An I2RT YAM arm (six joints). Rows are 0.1 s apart.
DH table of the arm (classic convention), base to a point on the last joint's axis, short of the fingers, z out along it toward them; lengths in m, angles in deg. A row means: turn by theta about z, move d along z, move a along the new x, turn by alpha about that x. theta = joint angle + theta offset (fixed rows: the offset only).
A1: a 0.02; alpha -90; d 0.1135; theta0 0
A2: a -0.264; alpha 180; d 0; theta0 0
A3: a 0.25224; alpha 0; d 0; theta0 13.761
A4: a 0.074; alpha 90; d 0; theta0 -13.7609
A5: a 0; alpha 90; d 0; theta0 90
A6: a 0; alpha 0; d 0.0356; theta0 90
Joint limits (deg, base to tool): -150..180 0..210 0..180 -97..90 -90..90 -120..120
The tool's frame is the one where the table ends.
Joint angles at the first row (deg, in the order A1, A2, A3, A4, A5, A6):
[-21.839, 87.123, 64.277, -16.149, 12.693, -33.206]
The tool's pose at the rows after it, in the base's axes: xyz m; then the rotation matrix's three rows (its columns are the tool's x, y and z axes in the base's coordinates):
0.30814, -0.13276, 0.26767; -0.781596, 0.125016, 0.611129; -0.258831, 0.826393, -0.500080; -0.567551, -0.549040, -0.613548
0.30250, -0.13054, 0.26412; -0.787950, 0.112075, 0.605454; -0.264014, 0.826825, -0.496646; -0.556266, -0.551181, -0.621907
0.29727, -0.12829, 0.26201; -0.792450, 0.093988, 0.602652; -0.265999, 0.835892, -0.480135; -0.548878, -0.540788, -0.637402
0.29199, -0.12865, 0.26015; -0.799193, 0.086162, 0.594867; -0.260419, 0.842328, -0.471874; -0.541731, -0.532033, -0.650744
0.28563, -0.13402, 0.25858; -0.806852, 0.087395, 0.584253; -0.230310, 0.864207, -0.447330; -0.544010, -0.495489, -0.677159
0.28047, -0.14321, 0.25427; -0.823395, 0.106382, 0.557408; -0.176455, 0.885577, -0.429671; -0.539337, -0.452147, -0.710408
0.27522, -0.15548, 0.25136; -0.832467, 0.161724, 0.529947; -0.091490, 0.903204, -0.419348; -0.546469, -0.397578, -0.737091
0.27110, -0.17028, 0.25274; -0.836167, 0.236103, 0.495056; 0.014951, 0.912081, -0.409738; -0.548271, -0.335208, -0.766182
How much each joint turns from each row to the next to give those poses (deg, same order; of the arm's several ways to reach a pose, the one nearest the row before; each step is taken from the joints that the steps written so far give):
[-0.032, -0.973, -1.165, 0.030, 0.983, 0.054]
[-0.015, -1.075, -1.594, -0.105, -0.075, -0.507]
[-0.071, -0.983, -1.012, -0.988, -0.894, -0.165]
[-0.485, -0.783, -0.806, -0.896, -0.640, -0.102]
[-1.591, -0.384, -0.109, -1.970, -2.244, 0.767]
[-2.109, 0.606, 0.326, -2.155, -1.768, 1.398]
[-2.593, 0.886, 0.751, -1.906, -1.571, 2.845]
[-2.825, 1.484, 2.375, -3.295, -1.319, 3.662]

